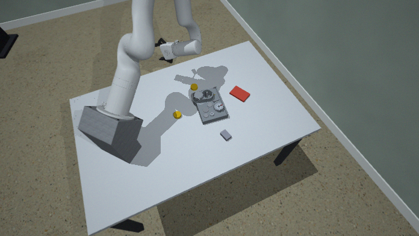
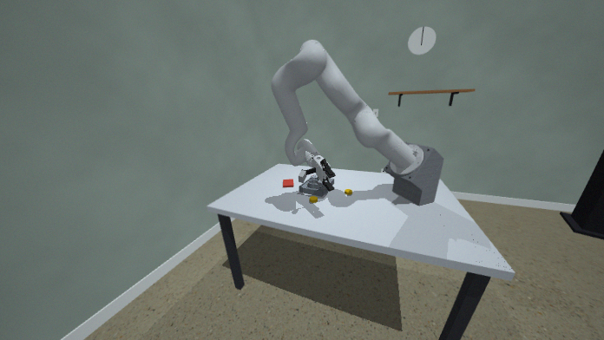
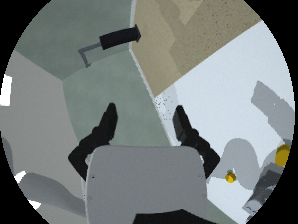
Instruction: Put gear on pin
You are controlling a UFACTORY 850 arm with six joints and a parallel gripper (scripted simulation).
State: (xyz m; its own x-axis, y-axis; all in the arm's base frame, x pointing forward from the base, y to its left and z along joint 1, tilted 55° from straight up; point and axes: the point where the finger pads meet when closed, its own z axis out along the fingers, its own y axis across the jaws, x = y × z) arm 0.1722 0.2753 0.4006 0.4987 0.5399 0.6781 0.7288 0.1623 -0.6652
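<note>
My hand is 37 cm short of the grey gear, 35 cm to the left of it and 18 cm above it. From my hand the other things lie so: red block 53 cm ahead, 22 cm to the right, 22 cm below; then small grey block 53 cm to the right, 40 cm ahead, 22 cm below.
</note>
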